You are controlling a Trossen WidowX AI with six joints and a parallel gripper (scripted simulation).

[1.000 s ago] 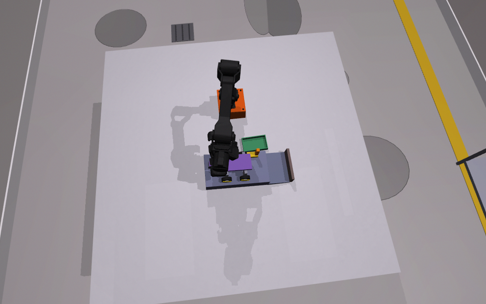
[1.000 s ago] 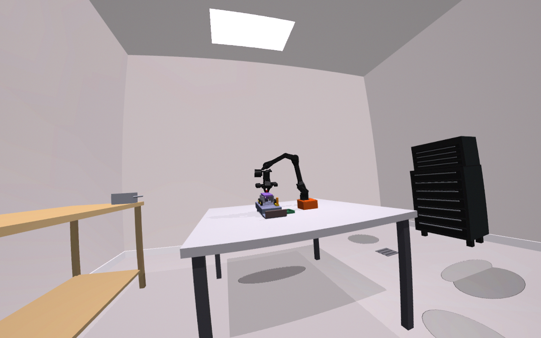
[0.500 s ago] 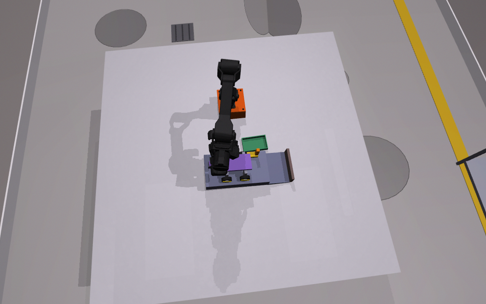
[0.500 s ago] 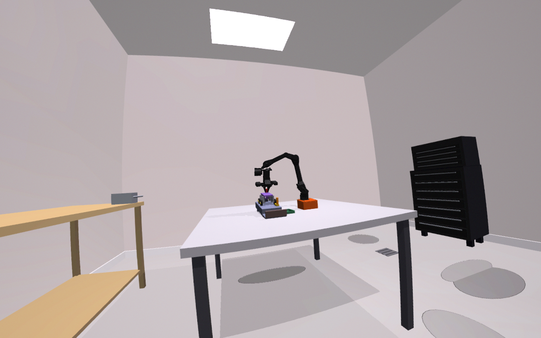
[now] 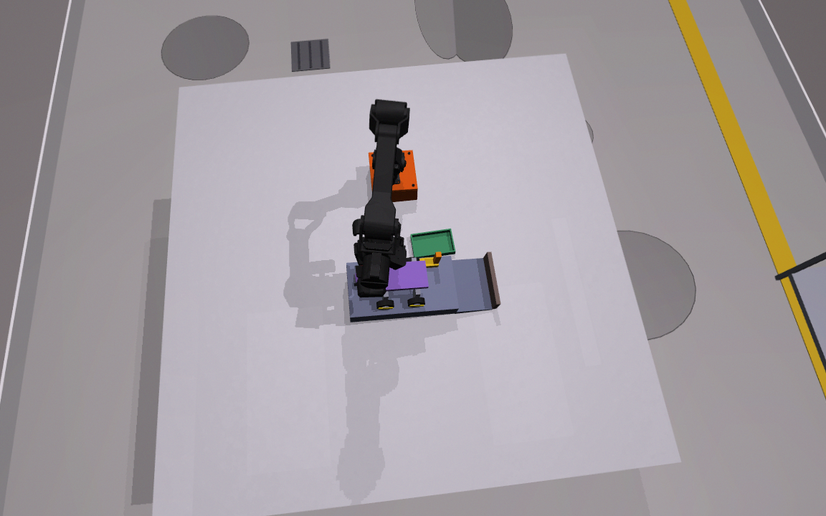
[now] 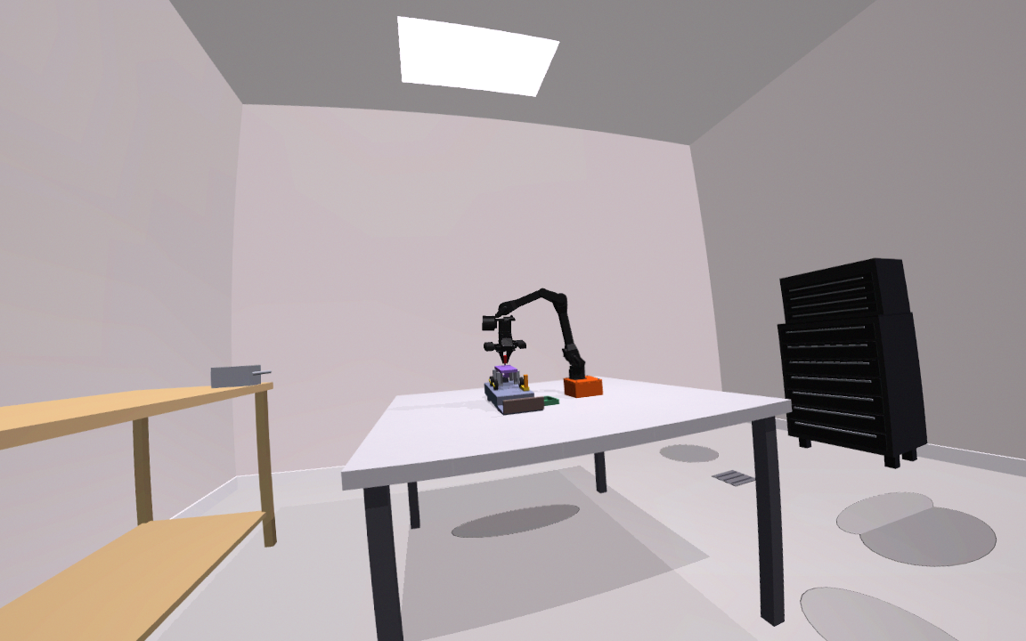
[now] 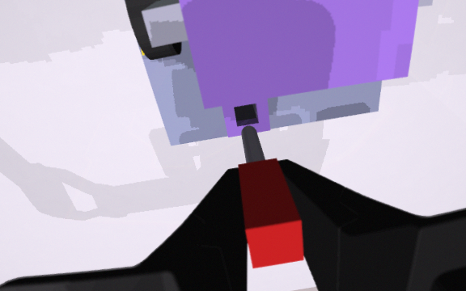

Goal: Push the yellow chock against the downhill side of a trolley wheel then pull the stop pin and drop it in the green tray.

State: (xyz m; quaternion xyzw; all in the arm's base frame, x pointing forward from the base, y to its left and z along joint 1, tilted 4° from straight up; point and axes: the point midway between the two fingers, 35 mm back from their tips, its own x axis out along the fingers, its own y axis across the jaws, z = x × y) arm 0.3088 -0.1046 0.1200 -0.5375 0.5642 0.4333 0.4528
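Now: gripper tip 30 mm past the yellow chock, 170 mm to the right of it and 90 mm above it. Also, from my gripper tip: red-headed stop pin (right at my gripper tip); grey ramp (20 mm ahead, 90 mm to the left, 120 mm below); purple trolley (20 mm ahead, 90 mm to the left, 60 mm below).
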